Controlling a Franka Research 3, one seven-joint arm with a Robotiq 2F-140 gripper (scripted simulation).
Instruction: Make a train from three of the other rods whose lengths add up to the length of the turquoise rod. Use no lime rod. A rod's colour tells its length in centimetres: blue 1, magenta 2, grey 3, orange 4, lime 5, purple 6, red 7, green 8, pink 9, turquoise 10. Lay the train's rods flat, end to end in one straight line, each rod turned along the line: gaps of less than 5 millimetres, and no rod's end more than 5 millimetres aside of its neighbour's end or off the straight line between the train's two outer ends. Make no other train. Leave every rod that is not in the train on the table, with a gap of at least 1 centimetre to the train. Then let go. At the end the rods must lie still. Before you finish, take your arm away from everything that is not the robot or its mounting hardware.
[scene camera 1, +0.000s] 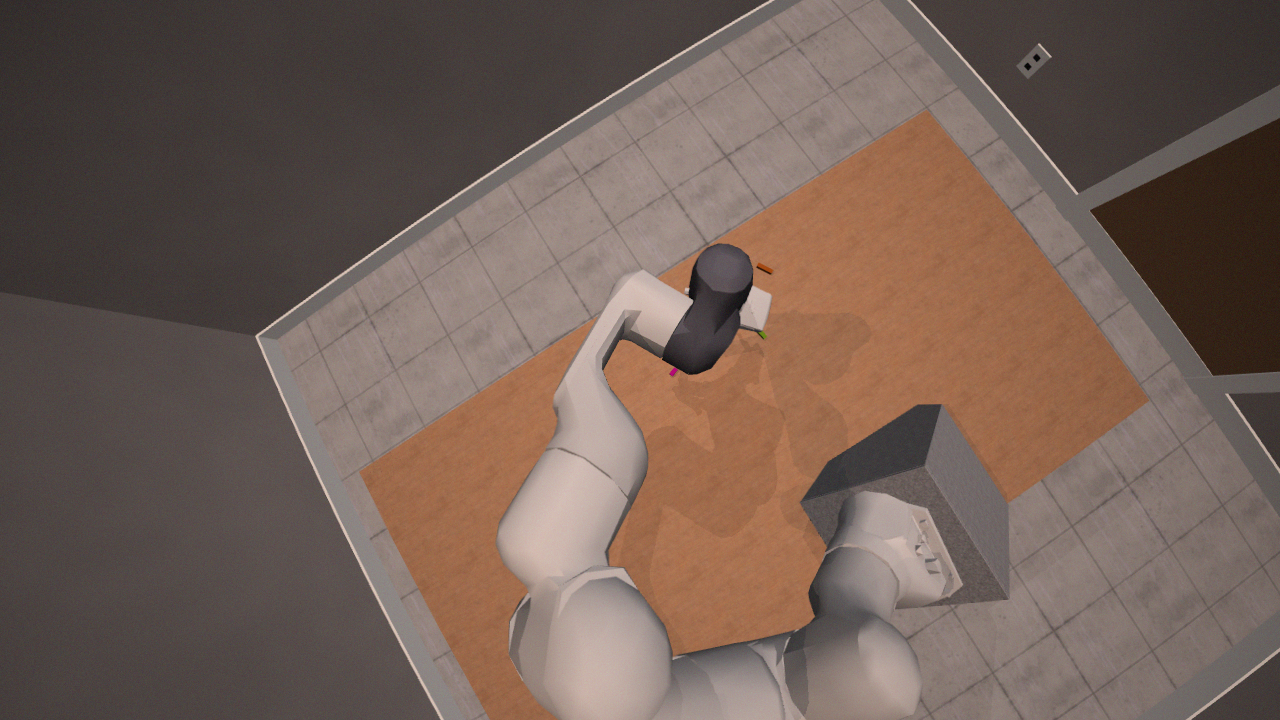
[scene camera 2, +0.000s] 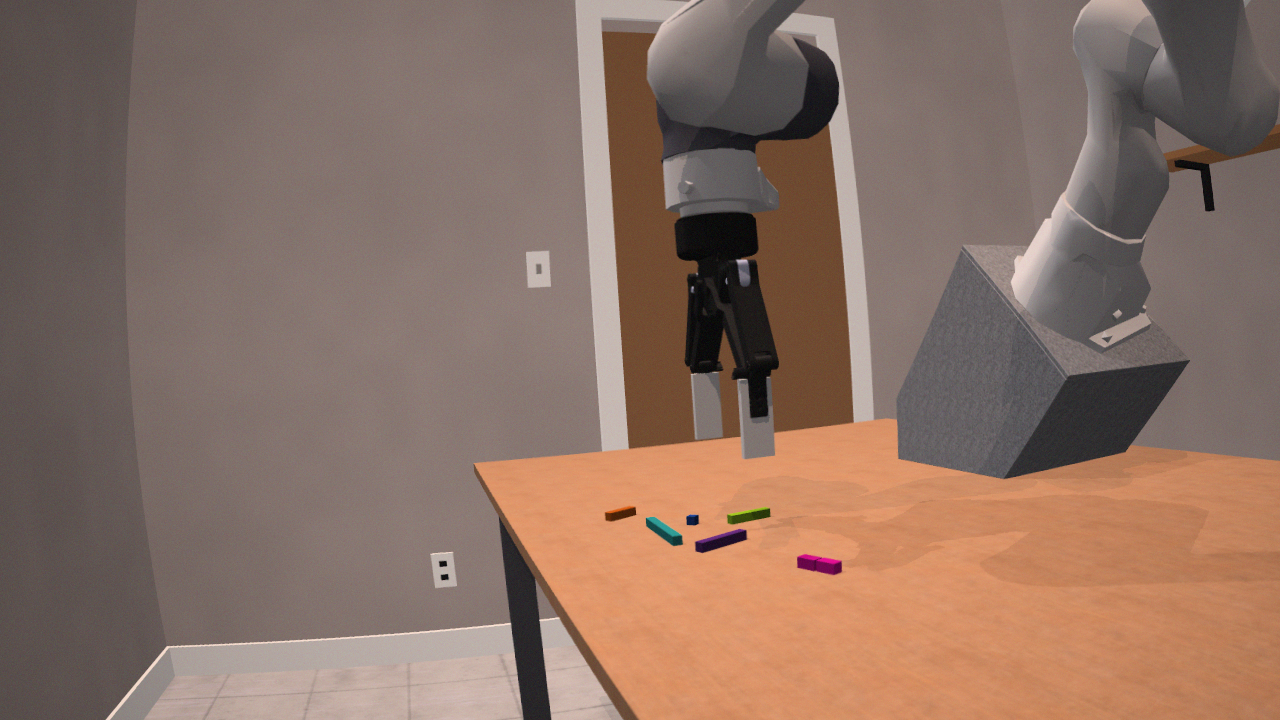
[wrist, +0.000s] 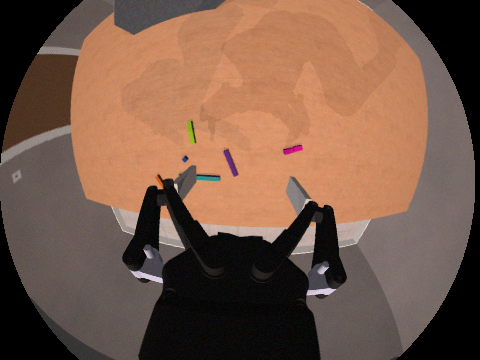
Note:
In view: the gripper (scene camera 2: 731, 446).
The gripper is seen too in the wrist view (wrist: 242, 179).

